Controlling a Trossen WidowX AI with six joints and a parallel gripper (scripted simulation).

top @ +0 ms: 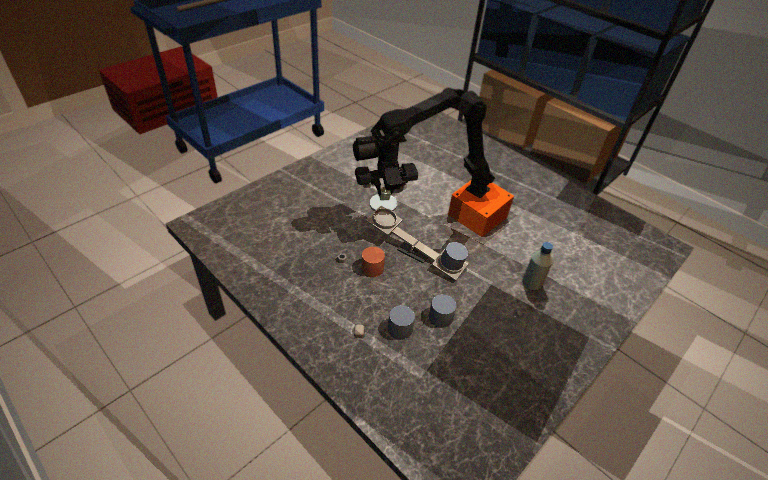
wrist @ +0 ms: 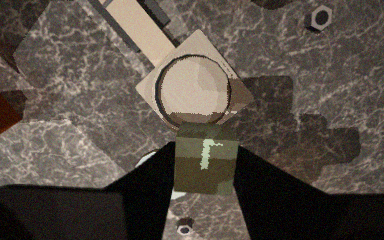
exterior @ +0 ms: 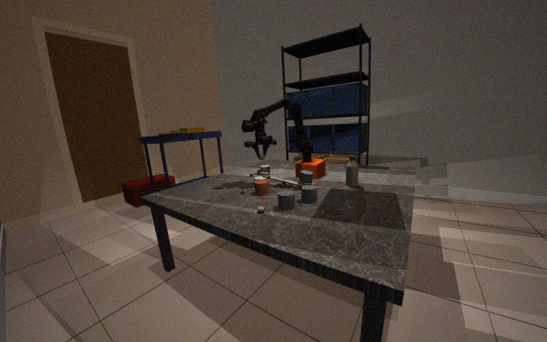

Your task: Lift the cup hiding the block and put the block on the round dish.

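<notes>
Now: gripper tip 12 cm past the pale round dish, 10 cm to the left of it and 16 cm above it. From my gripper tip the other things lie so: blue-grey cup 4 cm behind, 29 cm to the left, 11 cm below; orange-red cup 16 cm ahead, 9 cm to the left, 13 cm below; green block 1 cm above.
</notes>
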